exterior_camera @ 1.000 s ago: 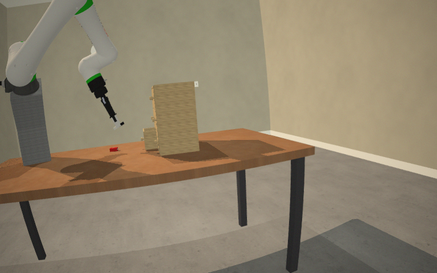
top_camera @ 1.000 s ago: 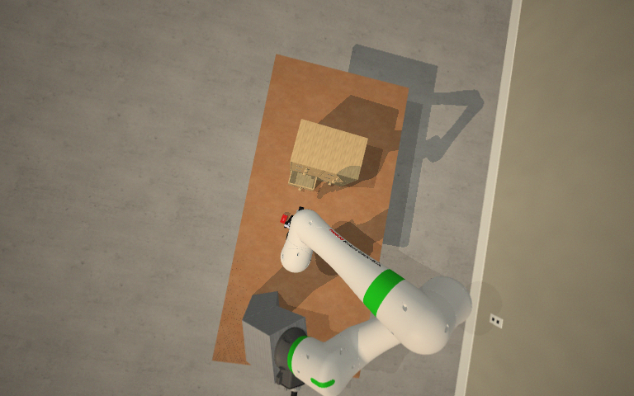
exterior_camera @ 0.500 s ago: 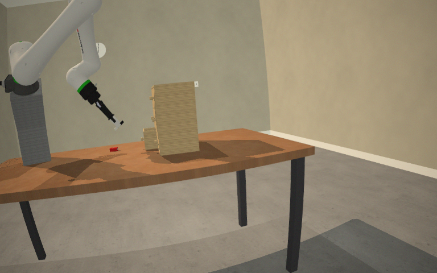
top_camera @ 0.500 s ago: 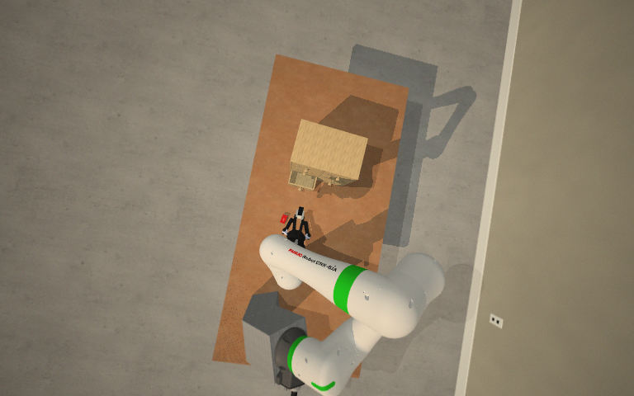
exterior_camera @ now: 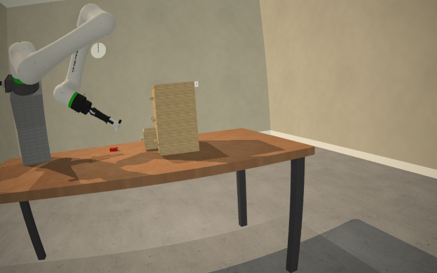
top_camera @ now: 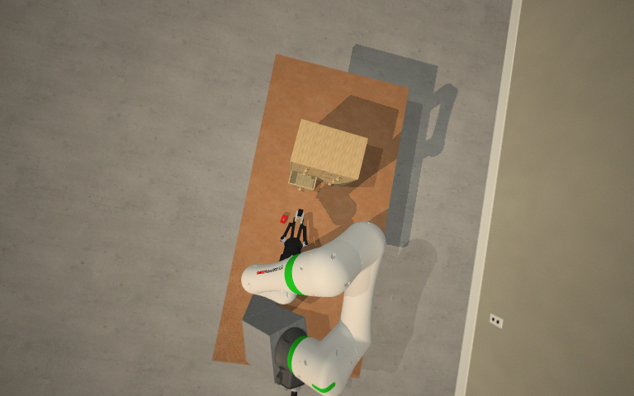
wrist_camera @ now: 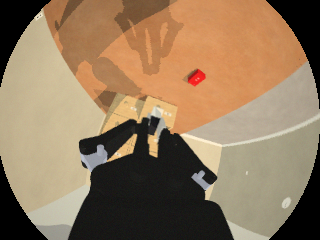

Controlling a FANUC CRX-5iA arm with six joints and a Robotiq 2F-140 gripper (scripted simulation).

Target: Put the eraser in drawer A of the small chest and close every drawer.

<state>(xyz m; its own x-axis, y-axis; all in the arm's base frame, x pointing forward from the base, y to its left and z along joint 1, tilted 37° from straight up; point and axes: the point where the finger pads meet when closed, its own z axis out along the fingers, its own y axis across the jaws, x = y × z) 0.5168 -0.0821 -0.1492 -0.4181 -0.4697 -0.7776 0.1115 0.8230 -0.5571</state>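
Now: hand 20 mm short of the eraser and 20 mm above it. From my hand the other things lie so: red block (10 mm behind, 70 mm to the left, 160 mm below).
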